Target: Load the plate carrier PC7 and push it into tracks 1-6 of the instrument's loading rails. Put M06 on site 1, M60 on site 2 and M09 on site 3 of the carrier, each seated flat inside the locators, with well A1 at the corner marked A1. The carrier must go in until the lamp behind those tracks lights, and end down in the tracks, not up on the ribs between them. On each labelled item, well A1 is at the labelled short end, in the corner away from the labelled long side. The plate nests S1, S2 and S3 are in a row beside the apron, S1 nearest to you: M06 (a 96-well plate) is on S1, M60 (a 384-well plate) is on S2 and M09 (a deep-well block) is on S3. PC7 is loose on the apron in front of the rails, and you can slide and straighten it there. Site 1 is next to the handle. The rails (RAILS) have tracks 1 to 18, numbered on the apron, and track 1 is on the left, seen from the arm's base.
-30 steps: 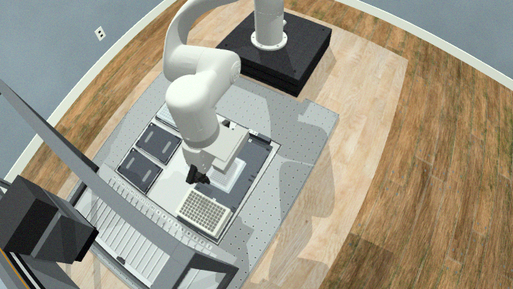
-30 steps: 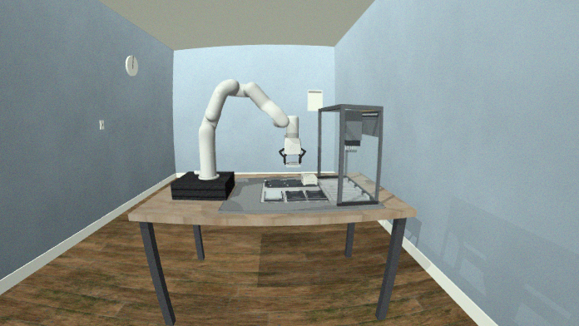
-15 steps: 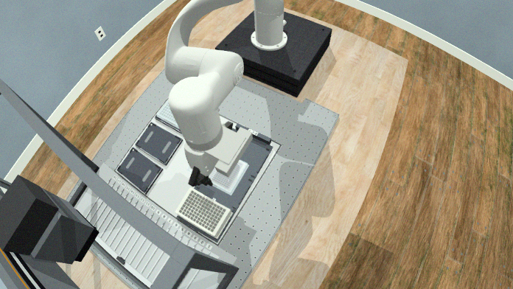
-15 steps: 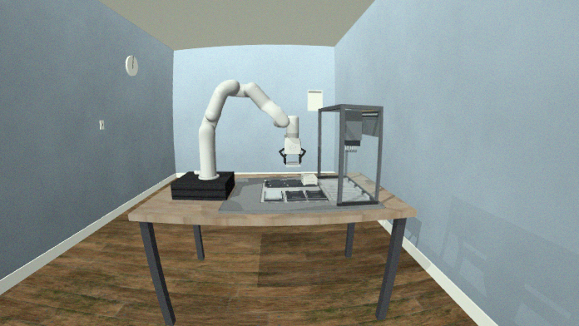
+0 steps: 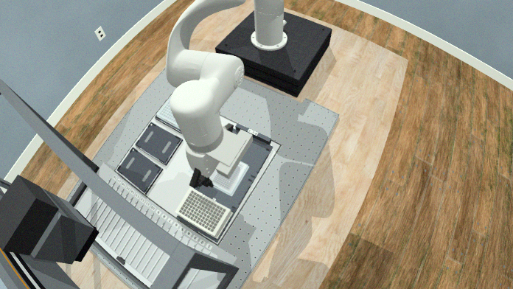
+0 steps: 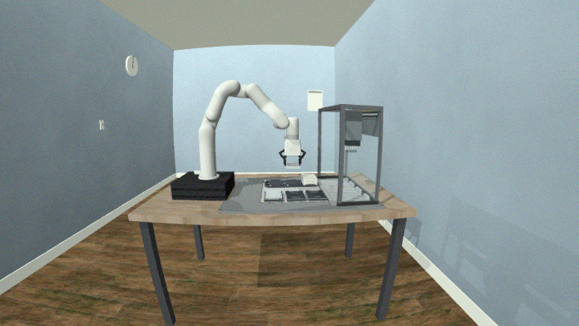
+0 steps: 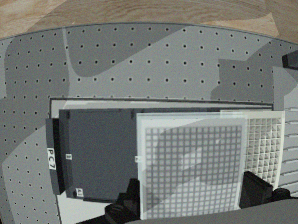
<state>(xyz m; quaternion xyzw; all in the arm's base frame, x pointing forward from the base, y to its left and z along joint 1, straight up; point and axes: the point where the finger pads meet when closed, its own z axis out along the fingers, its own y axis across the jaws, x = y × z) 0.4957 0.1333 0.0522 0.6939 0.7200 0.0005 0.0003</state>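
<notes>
The carrier PC7 is 10 mm behind my hand and 120 mm below it. The rest, counted from my hand: plate nest S2 (260 mm to the right, 130 mm below); then plate nest S1 (120 mm behind, 260 mm to the right, 130 mm below); then plate nest S3 (110 mm ahead, 260 mm to the right, 130 mm below).
</notes>
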